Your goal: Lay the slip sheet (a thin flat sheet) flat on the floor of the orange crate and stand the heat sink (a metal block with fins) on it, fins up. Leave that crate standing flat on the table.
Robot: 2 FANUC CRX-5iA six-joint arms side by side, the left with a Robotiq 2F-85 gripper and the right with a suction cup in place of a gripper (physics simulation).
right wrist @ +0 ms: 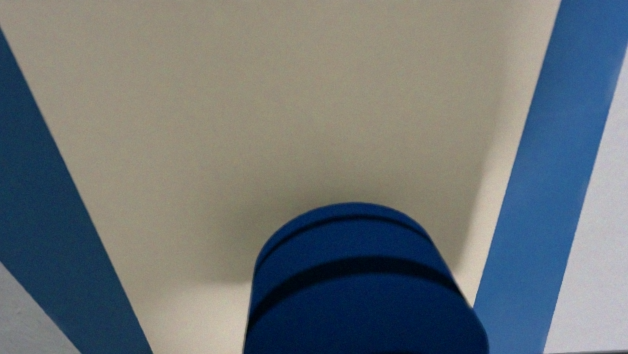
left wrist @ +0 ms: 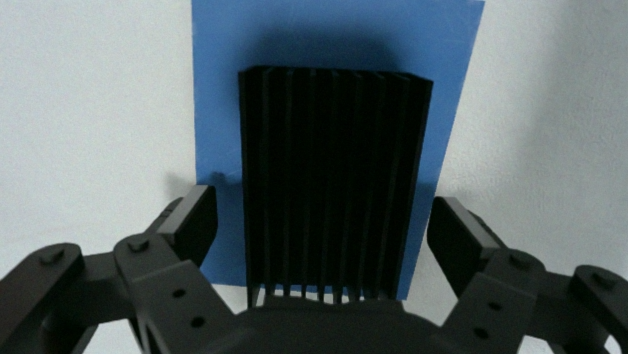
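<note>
The heat sink, a black finned block, stands fins up on a blue pad in the left wrist view. My left gripper is open, one finger on each side of the heat sink, with a gap on both sides. The slip sheet, thin and cream, lies flat on a blue pad in the right wrist view. My right suction cup is low over the slip sheet; its lower face is hidden, so contact does not show. The sheet does not look lifted. The orange crate does not show in either view.
The light table top shows around both blue pads. The heat sink's near fin ends reach past the near edge of its pad. Shadows fall on both pads and on the slip sheet.
</note>
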